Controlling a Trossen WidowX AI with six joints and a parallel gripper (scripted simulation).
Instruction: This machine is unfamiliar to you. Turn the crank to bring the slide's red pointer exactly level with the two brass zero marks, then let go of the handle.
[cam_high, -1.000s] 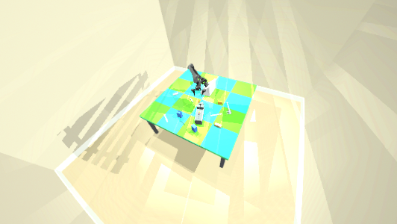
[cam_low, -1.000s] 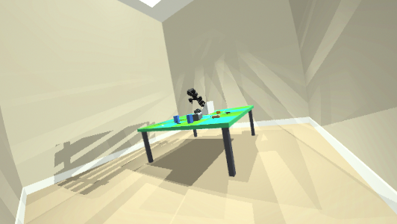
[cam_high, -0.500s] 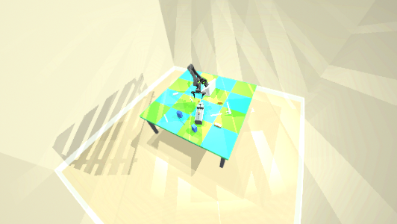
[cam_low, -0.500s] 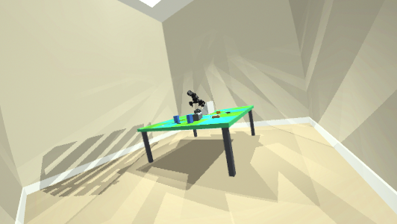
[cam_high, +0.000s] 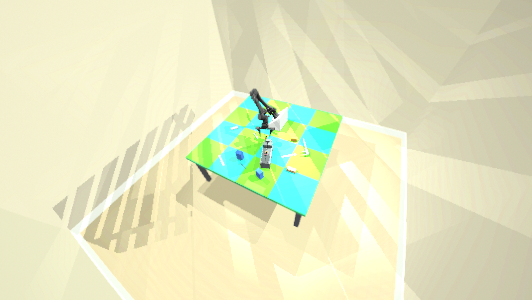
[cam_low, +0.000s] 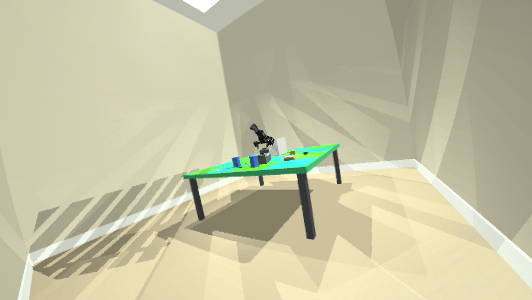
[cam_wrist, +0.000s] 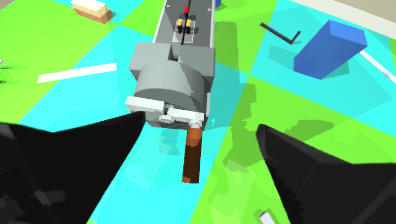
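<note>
My gripper tip is now 4 cm above the crank handle and 2 cm past it. From my gripper tip the other things lie so: red pointer (17 cm ahead, 10 cm to the left, 4 cm below); orange piece (23 cm to the left, 19 cm behind, 10 cm below); black L-shaped key (32 cm ahead, 11 cm below, 8 cm to the right).
</note>
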